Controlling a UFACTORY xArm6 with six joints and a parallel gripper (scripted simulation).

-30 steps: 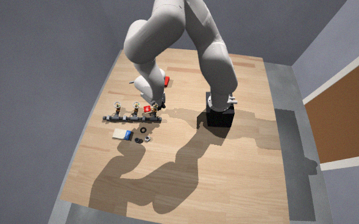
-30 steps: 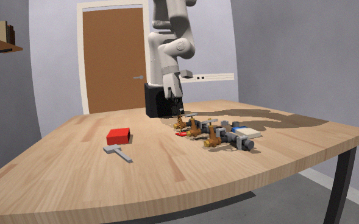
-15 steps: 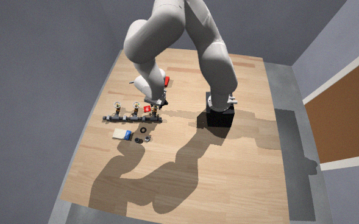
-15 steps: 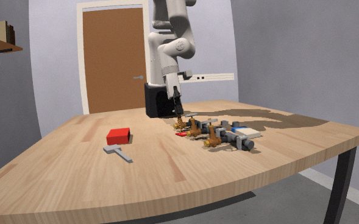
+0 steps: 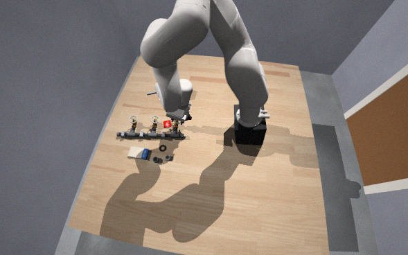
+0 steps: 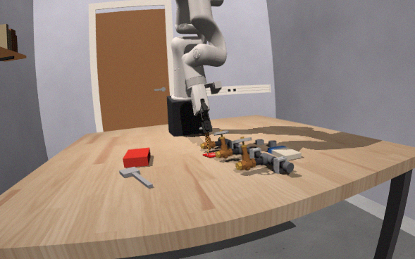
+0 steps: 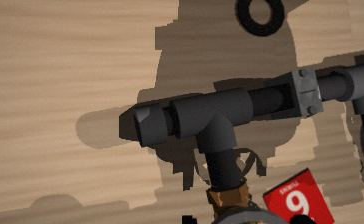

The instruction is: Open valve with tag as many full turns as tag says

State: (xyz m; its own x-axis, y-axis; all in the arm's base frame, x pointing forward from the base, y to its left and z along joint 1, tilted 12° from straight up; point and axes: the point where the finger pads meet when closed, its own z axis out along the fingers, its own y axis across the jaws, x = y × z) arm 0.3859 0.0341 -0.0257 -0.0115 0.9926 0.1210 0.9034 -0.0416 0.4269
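The red tag is 8 cm ahead of my hand, 1 cm to the right of it and 8 cm below it. Round my hand: grey hammer-like tool (21 cm ahead, 24 cm to the right, 8 cm below); grey box (19 cm ahead, 21 cm to the left, 7 cm below); red box (5 cm ahead, 25 cm to the right, 7 cm below).
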